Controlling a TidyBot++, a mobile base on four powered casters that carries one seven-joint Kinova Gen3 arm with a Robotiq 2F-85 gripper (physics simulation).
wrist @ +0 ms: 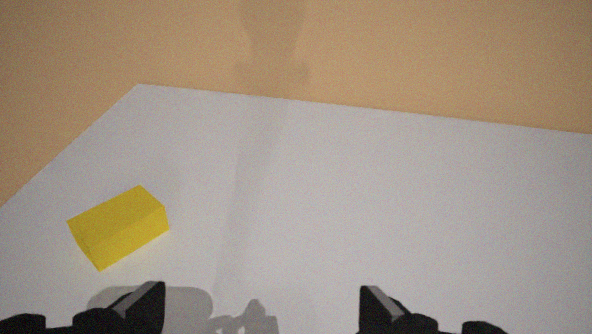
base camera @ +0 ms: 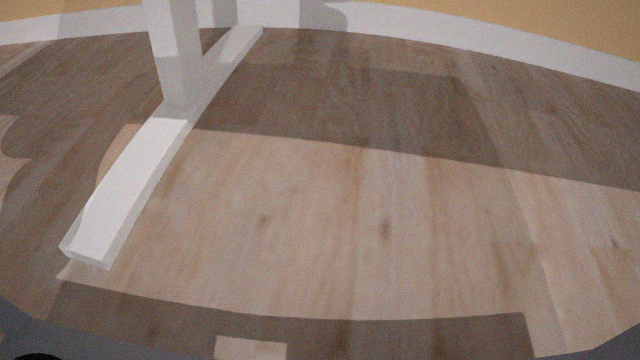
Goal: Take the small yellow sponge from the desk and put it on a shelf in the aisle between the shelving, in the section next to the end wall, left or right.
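Places are measured from the arm's base along level axes (x up, y ahead, z left), in metres.
Where they show: gripper, fingertip midpoint: [wrist: 263,306].
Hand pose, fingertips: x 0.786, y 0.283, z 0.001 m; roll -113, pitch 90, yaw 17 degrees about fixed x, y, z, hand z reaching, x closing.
Observation:
Things, the pixels of their centre, and the offset from my fingertips. "*": a spot on its surface instead. Level surfaces: height alone.
- small yellow sponge at the middle of its body: [wrist: 120,225] dx -0.210, dy +0.233, dz +0.197 m
- white desk at its surface level: dx -0.233 m
- white desk leg at a spot on its surface: [base camera: 180,60] * dx -1.068, dy +0.289, dz +0.229 m
The small yellow sponge [wrist: 119,227] lies on the white desk [wrist: 400,200] in the wrist view, left of centre, near the desk's left edge. It is turned at an angle to the desk's edges. My gripper [wrist: 263,306] is open, with one black finger at the lower left and one at the lower right, and nothing between them. The sponge is beyond and to the left of the left finger, apart from it. The shelving does not show in either view.
An orange wall [wrist: 425,50] [base camera: 575,25] stands behind the desk, with a white baseboard [base camera: 450,40] along the floor. In the base camera view a white desk leg [base camera: 180,60] rises from a long white foot [base camera: 130,175] at the left.

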